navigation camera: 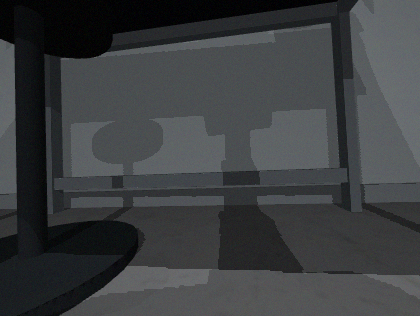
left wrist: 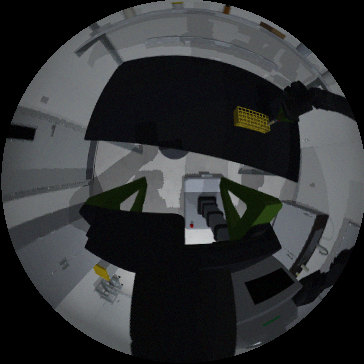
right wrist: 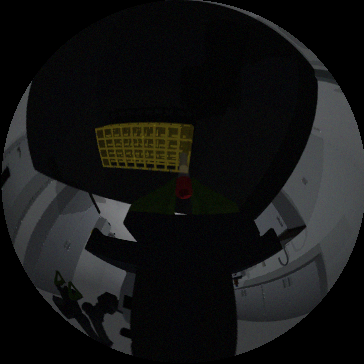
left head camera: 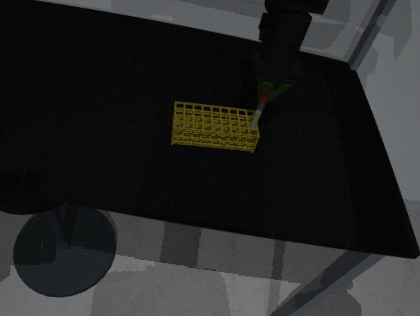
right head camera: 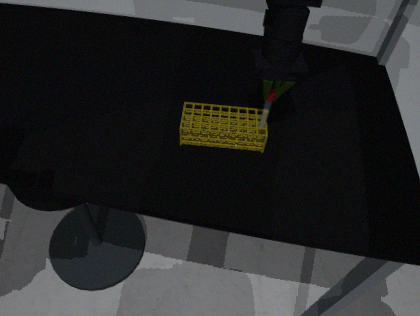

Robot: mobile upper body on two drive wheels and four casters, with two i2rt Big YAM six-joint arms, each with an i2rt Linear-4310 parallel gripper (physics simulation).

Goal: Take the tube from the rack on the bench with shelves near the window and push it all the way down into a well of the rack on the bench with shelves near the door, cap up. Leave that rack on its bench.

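Where they show: left gripper, fingertip midpoint: [left wrist: 182,180] [right wrist: 62,275]; right gripper, fingertip midpoint: [left wrist: 277,118] [right wrist: 183,181] [left head camera: 263,100] [right head camera: 269,99]; left arm's base, link origin: [right wrist: 105,305].
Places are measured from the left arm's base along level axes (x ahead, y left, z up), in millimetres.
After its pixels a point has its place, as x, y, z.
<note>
A yellow wire-grid rack [left head camera: 215,127] @(652, -355, -467) [right head camera: 223,129] @(666, -355, -488) [left wrist: 251,120] @(633, -328, -439) [right wrist: 142,146] @(656, -363, -438) stands on a black bench top [left head camera: 100,150] @(595, -92, -496) [right head camera: 115,165] @(552, -109, -496) [left wrist: 170,100] @(763, 78, -496) [right wrist: 240,100] @(756, -561, -496). My right gripper [left head camera: 270,92] @(634, -439, -360) [right head camera: 274,91] @(634, -439, -360) [right wrist: 183,181] @(634, -439, -360) is shut on the red-capped tube [left head camera: 255,118] @(628, -434, -409) [right head camera: 265,117] @(627, -439, -406) [right wrist: 183,165] @(642, -439, -388), near its cap. The tube is tilted, cap up. Its lower end shows over the rack's right end in both head views; whether it is inside a well I cannot tell. My left gripper [left wrist: 182,180] @(361, 2, -128) is wide open and empty, well away from the rack.
A round stool [left head camera: 65,250] @(757, 154, -1379) [right head camera: 97,250] @(737, 148, -1379) [navigation camera: 75,265] @(715, 20, -1380) stands by the bench's near edge. The bench frame's leg [navigation camera: 347,110] @(985, -865, -992) and crossbar [navigation camera: 200,180] @(1123, -252, -1263) show in the navigation view. A grey machine with a dark screen [left wrist: 270,286] @(90, -219, -102) shows at the lower right of the left wrist view.
</note>
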